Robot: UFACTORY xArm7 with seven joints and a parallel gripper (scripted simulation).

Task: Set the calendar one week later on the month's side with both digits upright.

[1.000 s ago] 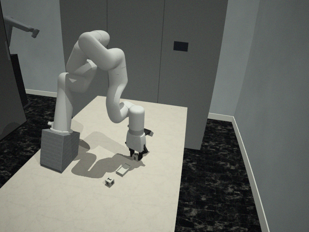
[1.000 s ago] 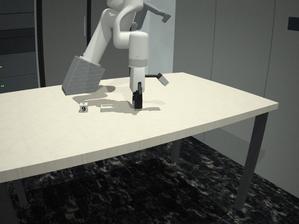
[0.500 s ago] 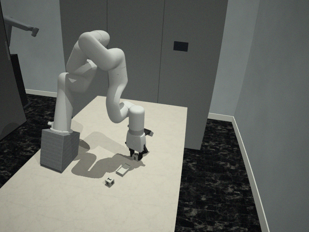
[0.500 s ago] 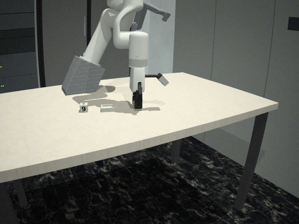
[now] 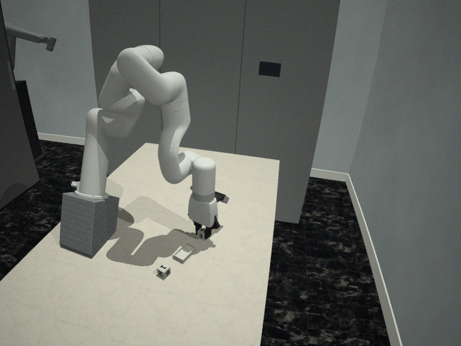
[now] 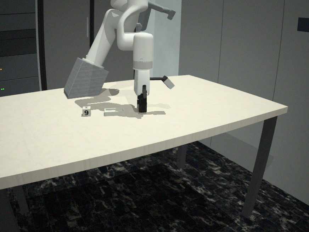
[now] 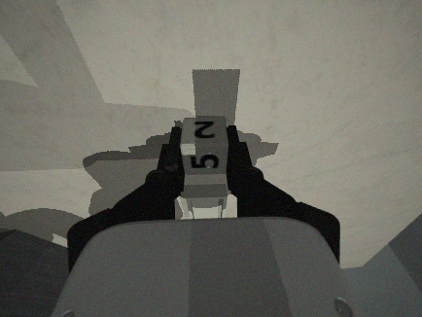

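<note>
Right now the tray is 5 cm behind my hand, 10 cm to the right of it and 2 cm below it. Round my hand: digit cube 10 cm behind, 20 cm to the right, 1 cm below.
</note>
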